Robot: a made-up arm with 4 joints.
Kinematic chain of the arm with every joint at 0, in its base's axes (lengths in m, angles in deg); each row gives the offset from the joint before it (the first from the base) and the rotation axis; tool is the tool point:
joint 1: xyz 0 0 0.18 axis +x
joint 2: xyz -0.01 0.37 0 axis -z
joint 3: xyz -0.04 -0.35 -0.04 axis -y
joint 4: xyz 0.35 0.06 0 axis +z
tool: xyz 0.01 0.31 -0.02
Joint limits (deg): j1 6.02..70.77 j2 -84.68..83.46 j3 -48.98..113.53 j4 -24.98..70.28
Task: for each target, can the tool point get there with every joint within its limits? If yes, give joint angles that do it. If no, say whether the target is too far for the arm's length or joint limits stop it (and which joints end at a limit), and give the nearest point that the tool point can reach.
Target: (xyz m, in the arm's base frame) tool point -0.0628 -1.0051 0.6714
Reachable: no: joint limits stop it (at a limit: joint 1, joint 4) | nearest point -0.0372 -0.3367 0.5598 | short by 0.678 m
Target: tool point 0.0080 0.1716 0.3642
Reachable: yes | joints 36.81 -11.86 81.75 59.34
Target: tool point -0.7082 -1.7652 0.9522
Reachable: no: too far | nearest point -0.2039 -0.2974 0.6102 | short by 1.589 m
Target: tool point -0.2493 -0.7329 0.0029
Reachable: no: joint limits stop it (at a limit: joint 1, joint 2, joint 4) | nearest point 0.0147 -0.2509 0.3080 | short by 0.629 m
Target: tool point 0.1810 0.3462 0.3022
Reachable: yes | joints 18.56 0.25 16.06 23.68
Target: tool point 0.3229 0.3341 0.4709
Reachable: yes | joints 12.08 -2.48 36.82 -17.24
